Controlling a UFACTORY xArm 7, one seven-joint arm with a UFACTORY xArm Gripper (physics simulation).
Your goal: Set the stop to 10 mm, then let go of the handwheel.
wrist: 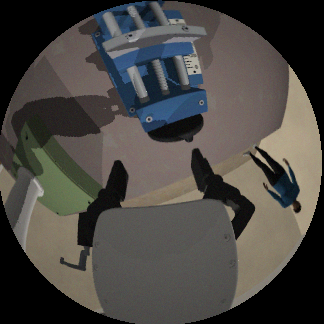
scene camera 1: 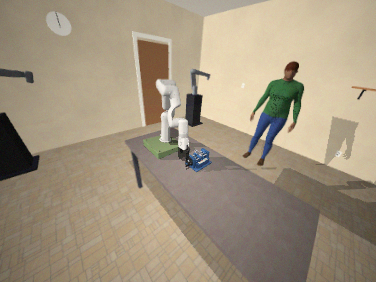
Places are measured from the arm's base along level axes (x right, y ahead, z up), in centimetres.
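Where they show: gripper, fingertip midpoint: [wrist: 156, 162] [scene camera 1: 184, 154]; arm's base at its link origin: [wrist: 30, 181] [scene camera 1: 165, 139].
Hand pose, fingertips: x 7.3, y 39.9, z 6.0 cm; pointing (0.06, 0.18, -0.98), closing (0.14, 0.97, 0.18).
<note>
Each offset is from my fingertips to the top centre of the thing. "*": to the spot under its first point. Level surfaces: height alone.
The blue stop device [scene camera 1: 201, 159] [wrist: 172, 111] stands on the table, with two smooth rods and a threaded screw. Its grey-topped stop carriage {dx -13.0, dy +4.2, dz +0.5 cm} [wrist: 155, 38] sits across the rods beside a white scale {* dx -9.7, dy +10.1, dz -6.3 cm} [wrist: 192, 64]; the numbers are too blurred to read. The black handwheel {* dx -2.5, dy +3.3, dz -1.0 cm} [wrist: 175, 131] is on the device's near end and has a small knob on its rim. My gripper [scene camera 1: 186, 161] [wrist: 156, 162] is open and empty. Its fingers stand apart from the handwheel, back from it, with the right finger's tip close below the knob in the wrist view. Contact is hard to judge in the scene view.
A green base plate [scene camera 1: 161, 150] [wrist: 62, 180] carries the arm at the table's far end. The grey-brown table {dz -11.8 cm} [scene camera 1: 240, 210] [wrist: 245, 100] extends past the device. A person [scene camera 1: 281, 102] stands on the floor beyond the table; a person in blue [wrist: 283, 187] shows in the wrist view.
</note>
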